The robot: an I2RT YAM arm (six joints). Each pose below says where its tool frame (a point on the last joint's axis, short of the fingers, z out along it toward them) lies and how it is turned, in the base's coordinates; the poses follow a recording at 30 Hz.
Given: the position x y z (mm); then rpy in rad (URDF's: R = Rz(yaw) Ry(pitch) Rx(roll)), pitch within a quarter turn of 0, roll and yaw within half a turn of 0.
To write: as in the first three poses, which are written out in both.
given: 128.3 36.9 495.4 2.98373 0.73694 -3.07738
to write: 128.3 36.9 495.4 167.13 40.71 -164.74
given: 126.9 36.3 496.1 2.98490 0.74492 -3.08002
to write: 126.9 36.3 496.1 167.22 41.20 -164.82
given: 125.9 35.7 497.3 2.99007 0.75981 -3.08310
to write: 125.9 35.7 497.3 167.41 42.14 -165.11
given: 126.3 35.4 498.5 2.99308 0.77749 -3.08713
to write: 126.3 35.4 498.5 167.52 43.21 -165.25
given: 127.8 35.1 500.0 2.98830 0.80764 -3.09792
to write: 127.8 35.1 500.0 167.48 44.98 -164.95
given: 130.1 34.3 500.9 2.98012 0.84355 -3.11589
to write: 130.1 34.3 500.9 167.66 47.13 -164.69
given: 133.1 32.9 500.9 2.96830 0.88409 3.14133
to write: 133.1 32.9 500.9 168.14 49.62 -164.58
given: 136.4 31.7 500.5 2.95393 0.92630 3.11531
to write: 136.4 31.7 500.5 168.40 52.19 -164.30
